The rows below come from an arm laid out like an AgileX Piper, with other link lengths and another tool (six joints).
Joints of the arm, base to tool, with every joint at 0 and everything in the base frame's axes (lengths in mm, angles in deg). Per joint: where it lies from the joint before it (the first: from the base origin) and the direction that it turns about. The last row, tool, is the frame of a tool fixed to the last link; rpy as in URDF.
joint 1: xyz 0 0 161.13 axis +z
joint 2: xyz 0 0 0 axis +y
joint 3: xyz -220.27 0 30.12 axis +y
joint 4: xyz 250.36 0 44.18 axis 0.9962 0 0.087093
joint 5: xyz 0 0 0 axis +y
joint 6: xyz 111.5 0 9.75 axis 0.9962 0 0.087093
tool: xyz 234.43 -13 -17.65 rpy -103.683 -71.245 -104.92
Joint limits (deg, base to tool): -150..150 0..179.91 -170..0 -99.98..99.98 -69.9..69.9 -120..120
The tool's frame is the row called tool.
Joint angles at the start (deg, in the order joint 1, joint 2, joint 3, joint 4, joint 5, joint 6): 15.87 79.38 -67.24 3.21 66.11 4.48
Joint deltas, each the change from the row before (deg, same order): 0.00 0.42 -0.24 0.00 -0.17 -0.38; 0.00 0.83 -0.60 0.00 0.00 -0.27; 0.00 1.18 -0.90 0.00 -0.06 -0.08; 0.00 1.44 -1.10 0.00 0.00 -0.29; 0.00 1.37 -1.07 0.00 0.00 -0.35; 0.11 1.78 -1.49 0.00 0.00 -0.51; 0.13 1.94 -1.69 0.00 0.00 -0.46
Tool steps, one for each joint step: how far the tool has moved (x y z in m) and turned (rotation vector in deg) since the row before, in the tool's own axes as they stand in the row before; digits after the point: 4 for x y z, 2 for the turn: 0.0013 -0.0008 0.0009 -0.01 0.18 -0.33; 0.0014 -0.0011 0.0013 -0.09 -0.06 -0.33; 0.0025 -0.0019 0.0015 -0.09 -0.14 -0.16; 0.0028 -0.0021 0.0020 -0.13 -0.14 -0.39; 0.0028 -0.0020 0.0019 -0.12 -0.08 -0.43; 0.0041 -0.0032 0.0020 -0.08 0.05 -0.66; 0.0048 -0.0037 0.0020 -0.06 0.06 -0.62
